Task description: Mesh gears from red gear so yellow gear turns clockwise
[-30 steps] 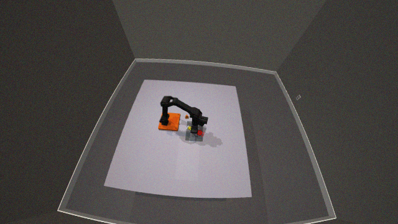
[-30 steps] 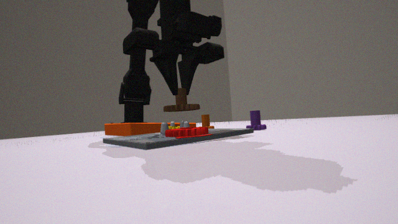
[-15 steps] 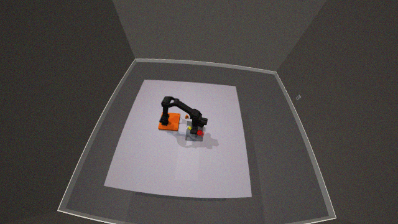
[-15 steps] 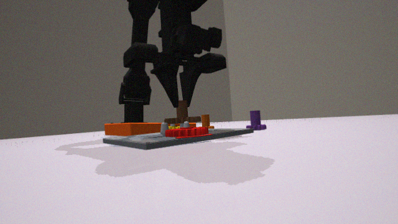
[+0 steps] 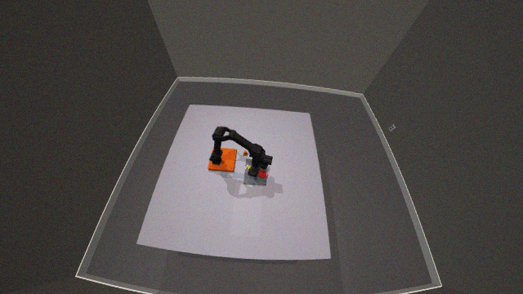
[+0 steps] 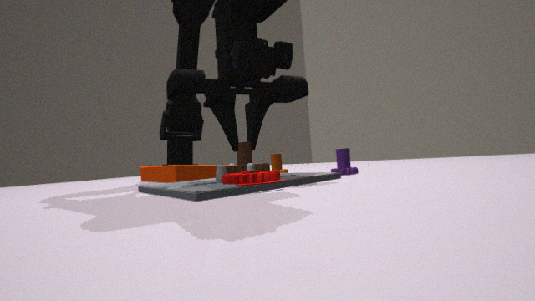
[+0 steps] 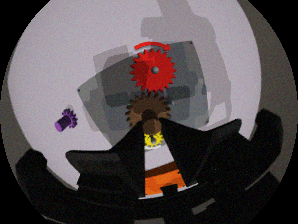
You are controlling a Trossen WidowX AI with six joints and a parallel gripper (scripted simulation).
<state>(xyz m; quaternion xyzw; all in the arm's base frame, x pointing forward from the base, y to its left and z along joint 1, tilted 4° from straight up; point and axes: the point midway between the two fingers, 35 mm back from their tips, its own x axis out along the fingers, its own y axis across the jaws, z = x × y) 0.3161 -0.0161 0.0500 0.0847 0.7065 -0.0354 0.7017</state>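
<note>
Now: gripper tip 40 mm above the grey board and 10 mm to the left of it. The rest, counted from my gripper tip: yellow gear 50 mm behind, 30 mm below, 10 mm to the left; red gear 60 mm ahead, 30 mm to the right, 30 mm below; brown gear 10 mm below.
</note>
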